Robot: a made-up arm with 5 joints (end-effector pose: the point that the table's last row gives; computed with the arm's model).
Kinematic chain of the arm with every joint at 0, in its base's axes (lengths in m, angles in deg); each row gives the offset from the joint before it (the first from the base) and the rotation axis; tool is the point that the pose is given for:
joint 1: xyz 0 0 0.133 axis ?
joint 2: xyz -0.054 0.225 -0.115 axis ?
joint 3: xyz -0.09 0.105 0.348 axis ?
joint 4: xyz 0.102 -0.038 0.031 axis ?
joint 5: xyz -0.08 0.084 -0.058 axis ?
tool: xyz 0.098 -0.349 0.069
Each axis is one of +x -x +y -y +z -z.
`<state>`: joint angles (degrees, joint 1 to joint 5).
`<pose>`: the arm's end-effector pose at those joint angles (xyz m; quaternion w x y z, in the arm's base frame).
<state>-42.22 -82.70 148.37 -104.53 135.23</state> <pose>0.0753 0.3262 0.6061 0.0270 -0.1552 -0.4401 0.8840</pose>
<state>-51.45 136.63 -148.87 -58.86 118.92</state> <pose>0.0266 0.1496 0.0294 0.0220 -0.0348 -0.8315 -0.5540</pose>
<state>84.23 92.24 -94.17 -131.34 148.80</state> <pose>0.1324 0.1742 -0.0129 0.4332 -0.5506 0.7062 0.1020</pose>
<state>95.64 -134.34 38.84 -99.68 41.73</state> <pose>-0.1421 0.4009 0.1910 0.2944 -0.2174 -0.0103 0.9306</pose>
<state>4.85 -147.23 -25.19 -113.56 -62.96</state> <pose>-0.3434 0.0339 0.5777 0.6895 -0.5120 -0.3692 -0.3551</pose>
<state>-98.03 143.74 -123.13 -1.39 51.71</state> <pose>0.2142 -0.0927 0.4223 0.7237 -0.1638 -0.6191 0.2571</pose>
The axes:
joint 1: -y
joint 2: +z
joint 3: +x
joint 4: +y
joint 5: -x

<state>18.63 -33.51 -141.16 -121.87 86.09</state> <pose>-0.3486 0.3331 0.2911 0.1684 0.7128 0.5944 -0.3321</pose>
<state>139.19 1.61 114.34 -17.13 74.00</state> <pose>0.0050 0.0306 -0.0245 0.3390 0.2458 -0.8664 0.2722</pose>
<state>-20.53 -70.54 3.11 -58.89 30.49</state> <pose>-0.0732 0.3084 0.5443 0.6463 -0.5407 -0.1525 -0.5165</pose>
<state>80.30 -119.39 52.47 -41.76 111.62</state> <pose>-0.5372 0.3065 0.3025 0.3211 0.3568 0.2174 -0.8499</pose>
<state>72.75 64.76 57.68 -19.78 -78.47</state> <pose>-0.0670 0.5109 -0.1458 0.4424 0.5619 0.1048 0.6911</pose>
